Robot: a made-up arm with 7 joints. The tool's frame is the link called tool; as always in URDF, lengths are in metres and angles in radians.
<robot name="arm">
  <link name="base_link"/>
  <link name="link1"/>
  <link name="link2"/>
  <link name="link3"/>
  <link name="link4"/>
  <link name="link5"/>
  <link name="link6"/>
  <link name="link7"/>
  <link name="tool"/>
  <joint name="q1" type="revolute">
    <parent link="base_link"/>
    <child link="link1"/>
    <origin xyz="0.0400 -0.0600 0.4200" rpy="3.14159 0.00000 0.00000"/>
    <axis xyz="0 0 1"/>
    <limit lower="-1.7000" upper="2.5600" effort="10" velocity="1.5"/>
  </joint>
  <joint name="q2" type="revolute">
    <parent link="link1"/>
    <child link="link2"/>
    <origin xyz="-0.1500 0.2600 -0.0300" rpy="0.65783 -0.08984 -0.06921"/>
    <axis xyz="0 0 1"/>
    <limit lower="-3.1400" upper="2.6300" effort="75" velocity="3.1"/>
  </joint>
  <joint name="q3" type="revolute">
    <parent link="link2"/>
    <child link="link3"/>
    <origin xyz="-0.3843 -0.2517 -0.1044" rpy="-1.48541 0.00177 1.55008"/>
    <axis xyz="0 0 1"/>
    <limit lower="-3.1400" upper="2.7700" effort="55" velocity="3.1"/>
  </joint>
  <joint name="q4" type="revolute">
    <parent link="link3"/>
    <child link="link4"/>
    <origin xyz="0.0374 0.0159 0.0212" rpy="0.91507 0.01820 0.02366"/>
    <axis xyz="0 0 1"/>
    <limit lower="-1.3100" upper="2.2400" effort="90" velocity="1.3"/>
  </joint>
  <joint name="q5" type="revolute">
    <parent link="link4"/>
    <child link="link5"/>
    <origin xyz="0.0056 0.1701 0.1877" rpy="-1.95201 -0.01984 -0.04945"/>
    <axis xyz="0 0 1"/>
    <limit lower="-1.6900" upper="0.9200" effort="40" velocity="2"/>
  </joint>
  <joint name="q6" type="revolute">
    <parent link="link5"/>
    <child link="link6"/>
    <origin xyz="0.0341 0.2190 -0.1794" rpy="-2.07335 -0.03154 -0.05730"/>
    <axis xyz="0 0 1"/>
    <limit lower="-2.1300" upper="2.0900" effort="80" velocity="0.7"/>
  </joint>
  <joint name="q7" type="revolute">
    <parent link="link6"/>
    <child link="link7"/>
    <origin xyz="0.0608 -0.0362 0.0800" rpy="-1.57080 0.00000 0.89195"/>
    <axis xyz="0 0 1"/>
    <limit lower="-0.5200" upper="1.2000" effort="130" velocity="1.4"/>
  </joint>
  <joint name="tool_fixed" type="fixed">
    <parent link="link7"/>
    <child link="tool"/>
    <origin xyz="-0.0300 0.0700 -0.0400" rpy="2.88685 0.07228 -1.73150"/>
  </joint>
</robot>
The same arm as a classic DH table. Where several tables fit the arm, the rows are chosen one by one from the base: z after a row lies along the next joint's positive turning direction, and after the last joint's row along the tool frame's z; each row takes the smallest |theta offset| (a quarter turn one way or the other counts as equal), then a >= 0, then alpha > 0; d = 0 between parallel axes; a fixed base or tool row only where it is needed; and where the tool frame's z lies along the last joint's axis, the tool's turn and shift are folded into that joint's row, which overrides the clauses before.
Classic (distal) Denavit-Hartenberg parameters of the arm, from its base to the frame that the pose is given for. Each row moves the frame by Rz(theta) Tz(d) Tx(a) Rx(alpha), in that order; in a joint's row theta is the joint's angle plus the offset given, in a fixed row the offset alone. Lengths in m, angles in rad.
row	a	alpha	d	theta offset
base (fixed)	0.0721	3.1416	0	-0.9828
q1	-0.1952	0.663	-0.158	-1.1676
q2	0.2597	1.4854	-0.5073	-1.4454
q3	-0.038	-0.9152	0.4127	0.0394
q4	0.0042	1.9519	0.2376	-0.0804
q5	-0.0177	2.0731	0.1252	-0.096
q6	-0.01	1.5708	0.3321	0.856
q7	-0.0511	2.877	0.0985	1.1396
tool (fixed)	0	0	0.2161	-0.2797
Joint limits (rad, base to tool): -1.7..2.56 -3.14..2.63 -3.14..2.77 -1.31..2.24 -1.69..0.92 -2.13..2.09 -0.52..1.2

